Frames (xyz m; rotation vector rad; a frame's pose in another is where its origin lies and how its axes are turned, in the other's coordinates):
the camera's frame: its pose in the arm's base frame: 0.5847 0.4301 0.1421 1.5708 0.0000 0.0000
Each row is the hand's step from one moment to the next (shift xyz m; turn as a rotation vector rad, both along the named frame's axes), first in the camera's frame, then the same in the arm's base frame.
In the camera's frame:
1: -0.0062 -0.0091 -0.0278 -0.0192 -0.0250 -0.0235
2: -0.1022 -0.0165 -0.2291 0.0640 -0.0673 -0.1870
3: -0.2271 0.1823 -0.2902 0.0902 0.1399 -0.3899
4: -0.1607 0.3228 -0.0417 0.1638 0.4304 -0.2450
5: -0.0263 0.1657 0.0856 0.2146 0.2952 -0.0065
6: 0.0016 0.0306 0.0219 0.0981 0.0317 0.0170
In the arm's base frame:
1: -0.0062 0.0278 -0.0091 -0.0192 0.0235 -0.0250
2: -0.1022 0.2291 -0.0165 0.0640 0.1870 -0.0673
3: -0.2271 0.2902 0.1823 0.0902 0.3899 0.1399
4: -0.1607 0.0417 0.3228 0.1638 0.2450 0.4304
5: -0.0263 -0.0856 0.1657 0.2146 0.0065 0.2952
6: 0.0016 -0.0219 0.0306 0.0981 -0.0170 0.0317

